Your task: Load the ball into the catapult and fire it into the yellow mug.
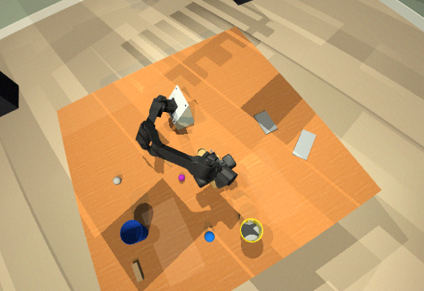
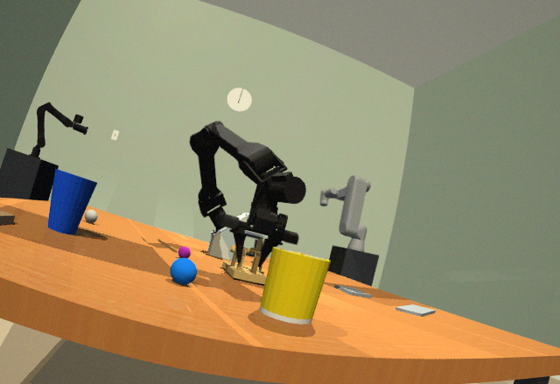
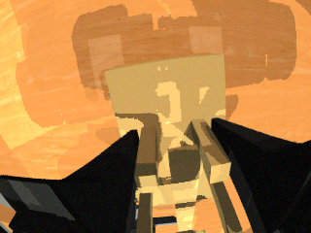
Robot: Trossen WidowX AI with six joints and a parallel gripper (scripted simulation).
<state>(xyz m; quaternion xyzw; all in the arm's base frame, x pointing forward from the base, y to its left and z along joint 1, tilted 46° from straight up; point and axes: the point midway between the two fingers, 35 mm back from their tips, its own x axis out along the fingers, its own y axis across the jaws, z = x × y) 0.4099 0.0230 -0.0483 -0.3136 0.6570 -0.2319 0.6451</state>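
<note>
Now: gripper tip 7 cm past the magenta ball, 15 cm to the left of it and 2 cm above it. Round my gripper tip: blue ball: 23 cm ahead, 14 cm to the right, 1 cm below; wooden catapult: 7 cm behind, 1 cm to the left, 2 cm above; yellow mug: 28 cm ahead, 3 cm to the left, 1 cm below.
</note>
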